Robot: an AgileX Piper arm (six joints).
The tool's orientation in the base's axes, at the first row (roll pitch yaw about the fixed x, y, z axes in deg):
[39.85 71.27 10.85]
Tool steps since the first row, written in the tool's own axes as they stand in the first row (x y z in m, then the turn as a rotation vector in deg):
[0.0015 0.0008 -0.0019 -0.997 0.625 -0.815]
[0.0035 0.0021 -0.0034 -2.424 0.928 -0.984]
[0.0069 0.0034 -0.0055 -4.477 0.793 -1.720]
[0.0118 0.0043 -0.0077 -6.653 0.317 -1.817]
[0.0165 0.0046 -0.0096 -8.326 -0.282 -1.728]
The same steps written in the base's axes. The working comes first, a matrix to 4 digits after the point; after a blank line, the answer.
The tool's axes in the first row as the columns of a matrix, in the base's axes (used below as rounded here):
[0.3154 0.4515 0.8347]
[0.0604 0.8682 -0.4925]
[-0.9470 0.2058 0.2465]

[-0.0008 0.0017 -0.0017 -0.713 0.884 0.872]
[-0.0008 0.0037 -0.0037 -1.167 1.144 2.244]
[-0.0009 0.0061 -0.0072 -2.490 1.265 3.979]
[-0.0008 0.0082 -0.0122 -3.472 0.768 5.918]
[-0.0007 0.0097 -0.0170 -4.196 0.103 7.401]

